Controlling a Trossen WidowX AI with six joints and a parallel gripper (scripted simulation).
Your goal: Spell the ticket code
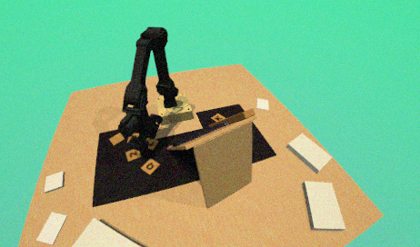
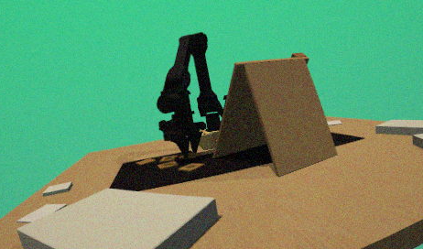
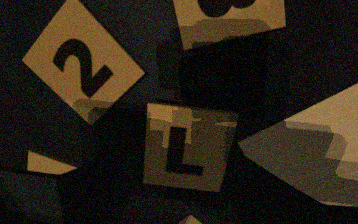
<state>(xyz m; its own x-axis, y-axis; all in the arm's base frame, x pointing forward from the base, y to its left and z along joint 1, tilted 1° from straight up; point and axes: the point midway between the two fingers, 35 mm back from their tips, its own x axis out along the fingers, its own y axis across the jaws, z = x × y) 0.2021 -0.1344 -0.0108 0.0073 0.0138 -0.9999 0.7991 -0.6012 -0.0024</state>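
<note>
The white ticket lies 9 cm ahead of my gripper tip, 16 cm to the left of it and 8 cm above it. From my gripper tip the other things lie so: black mat 14 cm to the left, 1 cm below.
</note>
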